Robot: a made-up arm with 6 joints. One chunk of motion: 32 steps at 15 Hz.
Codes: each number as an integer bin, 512 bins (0 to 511) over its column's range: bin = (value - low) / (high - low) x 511, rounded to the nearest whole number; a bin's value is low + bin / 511 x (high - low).
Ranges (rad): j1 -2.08..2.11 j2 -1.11..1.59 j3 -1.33..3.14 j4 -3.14..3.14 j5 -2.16..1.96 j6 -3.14..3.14
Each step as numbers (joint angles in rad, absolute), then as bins.
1 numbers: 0.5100 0.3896 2.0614 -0.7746 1.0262 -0.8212
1 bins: 316 284 388 192 395 189
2 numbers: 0.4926 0.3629 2.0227 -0.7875 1.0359 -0.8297
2 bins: 314 279 383 191 396 188
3 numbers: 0.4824 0.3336 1.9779 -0.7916 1.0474 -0.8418
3 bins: 313 273 378 191 398 187
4 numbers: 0.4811 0.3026 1.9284 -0.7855 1.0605 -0.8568
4 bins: 312 267 372 192 399 186
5 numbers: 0.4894 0.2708 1.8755 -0.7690 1.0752 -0.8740
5 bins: 313 261 366 193 401 184
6 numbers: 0.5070 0.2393 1.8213 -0.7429 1.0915 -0.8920
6 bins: 316 255 360 195 403 183
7 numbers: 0.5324 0.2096 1.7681 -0.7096 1.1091 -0.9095
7 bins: 319 250 354 198 405 181
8 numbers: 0.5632 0.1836 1.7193 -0.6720 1.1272 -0.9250
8 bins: 322 245 349 201 408 180
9 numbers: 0.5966 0.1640 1.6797 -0.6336 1.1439 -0.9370
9 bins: 326 241 344 204 410 179
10 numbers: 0.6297 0.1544 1.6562 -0.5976 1.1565 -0.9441
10 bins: 330 239 341 207 411 179
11 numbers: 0.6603 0.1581 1.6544 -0.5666 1.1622 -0.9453
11 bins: 334 240 341 209 412 179
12 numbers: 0.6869 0.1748 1.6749 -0.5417 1.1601 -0.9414
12 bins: 337 243 344 211 412 179
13 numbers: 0.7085 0.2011 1.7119 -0.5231 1.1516 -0.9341
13 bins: 340 248 348 213 411 179
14 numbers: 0.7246 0.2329 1.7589 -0.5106 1.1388 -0.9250
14 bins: 342 254 353 214 409 180
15 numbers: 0.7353 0.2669 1.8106 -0.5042 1.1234 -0.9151
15 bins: 343 261 359 214 407 181
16 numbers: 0.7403 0.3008 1.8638 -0.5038 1.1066 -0.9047
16 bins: 344 267 365 215 405 182
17 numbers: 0.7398 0.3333 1.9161 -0.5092 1.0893 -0.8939
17 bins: 344 273 371 214 403 183
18 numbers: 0.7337 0.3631 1.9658 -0.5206 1.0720 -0.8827
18 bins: 343 279 377 213 401 184
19 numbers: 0.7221 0.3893 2.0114 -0.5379 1.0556 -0.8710
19 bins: 342 284 382 212 399 185
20 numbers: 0.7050 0.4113 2.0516 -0.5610 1.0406 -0.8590
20 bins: 340 288 387 210 397 186
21 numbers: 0.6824 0.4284 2.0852 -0.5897 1.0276 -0.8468
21 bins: 337 291 390 208 395 187
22 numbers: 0.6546 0.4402 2.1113 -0.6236 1.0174 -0.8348
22 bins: 334 293 393 205 394 188
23 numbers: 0.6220 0.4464 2.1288 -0.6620 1.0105 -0.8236
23 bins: 330 295 395 202 393 188
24 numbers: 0.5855 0.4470 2.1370 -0.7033 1.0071 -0.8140
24 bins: 325 295 396 198 393 189
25 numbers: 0.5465 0.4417 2.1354 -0.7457 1.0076 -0.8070
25 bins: 320 294 396 195 393 190
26 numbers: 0.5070 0.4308 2.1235 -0.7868 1.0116 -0.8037
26 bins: 316 292 395 191 393 190
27 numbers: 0.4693 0.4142 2.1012 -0.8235 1.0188 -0.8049
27 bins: 311 288 392 188 394 190
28 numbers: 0.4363 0.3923 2.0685 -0.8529 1.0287 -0.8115
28 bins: 307 284 389 186 395 189
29 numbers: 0.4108 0.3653 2.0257 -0.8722 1.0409 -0.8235
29 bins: 304 279 384 185 397 188
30 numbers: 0.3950 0.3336 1.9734 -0.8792 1.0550 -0.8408
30 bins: 302 273 378 184 399 187
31 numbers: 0.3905 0.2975 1.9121 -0.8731 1.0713 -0.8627
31 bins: 301 266 371 184 401 185
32 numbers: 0.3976 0.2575 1.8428 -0.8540 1.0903 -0.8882
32 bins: 302 259 363 186 403 183
